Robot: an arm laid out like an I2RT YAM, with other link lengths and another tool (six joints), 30 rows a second.
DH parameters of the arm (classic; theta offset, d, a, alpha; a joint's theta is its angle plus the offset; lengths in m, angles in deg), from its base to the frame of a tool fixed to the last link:
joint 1: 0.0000 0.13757 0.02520 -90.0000
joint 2: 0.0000 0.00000 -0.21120 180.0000
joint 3: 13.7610 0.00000 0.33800 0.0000
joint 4: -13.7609 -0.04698 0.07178 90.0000
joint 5: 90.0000 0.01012 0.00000 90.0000
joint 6: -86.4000 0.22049 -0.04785 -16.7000
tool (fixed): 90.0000 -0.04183 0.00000 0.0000
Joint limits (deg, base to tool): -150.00..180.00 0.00..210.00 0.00..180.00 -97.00..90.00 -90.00..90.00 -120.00..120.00
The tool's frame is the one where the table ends.
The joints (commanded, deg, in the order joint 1, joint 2, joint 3, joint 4, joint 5, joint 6), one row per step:
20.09, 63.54, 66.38, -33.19, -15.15, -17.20
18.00, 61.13, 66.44, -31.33, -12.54, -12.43
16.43, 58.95, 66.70, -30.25, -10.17, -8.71
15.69, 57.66, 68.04, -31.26, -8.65, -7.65
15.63, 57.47, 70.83, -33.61, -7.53, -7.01
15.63, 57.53, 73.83, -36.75, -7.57, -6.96
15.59, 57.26, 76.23, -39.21, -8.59, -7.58
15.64, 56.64, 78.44, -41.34, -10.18, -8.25
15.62, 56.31, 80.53, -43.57, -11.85, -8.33
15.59, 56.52, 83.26, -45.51, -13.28, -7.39
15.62, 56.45, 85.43, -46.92, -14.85, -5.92
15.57, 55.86, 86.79, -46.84, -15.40, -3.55
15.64, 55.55, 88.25, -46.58, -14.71, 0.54
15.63, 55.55, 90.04, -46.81, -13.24, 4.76
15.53, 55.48, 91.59, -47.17, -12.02, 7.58
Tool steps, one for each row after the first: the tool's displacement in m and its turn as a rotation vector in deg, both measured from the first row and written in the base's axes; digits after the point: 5 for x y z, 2 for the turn. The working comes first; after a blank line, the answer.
Tool pose at each row, in the base's axes (x y z in m, rotation vector in deg; the steps are taken from these numbers as rounded here):
0.37802, 0.23894, 0.24770, -108.63, 59.56, -51.73
0.38912, 0.22167, 0.27140, -101.68, 65.99, -54.62
0.39503, 0.20659, 0.29317, -95.63, 70.70, -56.92
0.39380, 0.19644, 0.31071, -92.94, 72.50, -58.75
0.38898, 0.19158, 0.32840, -91.71, 73.53, -59.62
0.38062, 0.18942, 0.34302, -91.87, 73.66, -59.46
0.37132, 0.18926, 0.35681, -92.28, 72.34, -59.10
0.35987, 0.19093, 0.37222, -92.45, 70.22, -58.45
0.34869, 0.19290, 0.38408, -92.72, 68.89, -57.11
0.33911, 0.19534, 0.39876, -92.10, 68.39, -55.44
0.32907, 0.19891, 0.41237, -91.12, 68.03, -53.33
0.32234, 0.20040, 0.42786, -88.47, 68.45, -52.03
0.31780, 0.20085, 0.44329, -84.73, 70.92, -50.31
0.31448, 0.19873, 0.45760, -80.88, 74.19, -48.87
0.31118, 0.19562, 0.46952, -77.91, 76.34, -48.16

0.01110, -0.01727, 0.02370, 3.74, -2.08, -6.58
0.01701, -0.03235, 0.04547, 6.83, -4.05, -11.80
0.01578, -0.04250, 0.06301, 7.67, -5.39, -14.29
0.01096, -0.04736, 0.08070, 8.00, -5.90, -15.60
0.00260, -0.04952, 0.09532, 7.98, -5.69, -15.60
-0.00670, -0.04968, 0.10911, 7.94, -5.96, -14.44
-0.01815, -0.04801, 0.12452, 8.27, -6.61, -12.63
-0.02933, -0.04604, 0.13638, 8.88, -6.51, -11.08
-0.03891, -0.04360, 0.15106, 10.32, -6.30, -10.14
-0.04895, -0.04003, 0.16467, 12.26, -5.99, -9.19
-0.05568, -0.03854, 0.18016, 14.95, -6.53, -9.44
-0.06022, -0.03809, 0.19559, 18.61, -6.38, -11.28
-0.06354, -0.04021, 0.20990, 22.10, -5.97, -13.92
-0.06684, -0.04332, 0.22182, 24.53, -5.99, -15.91

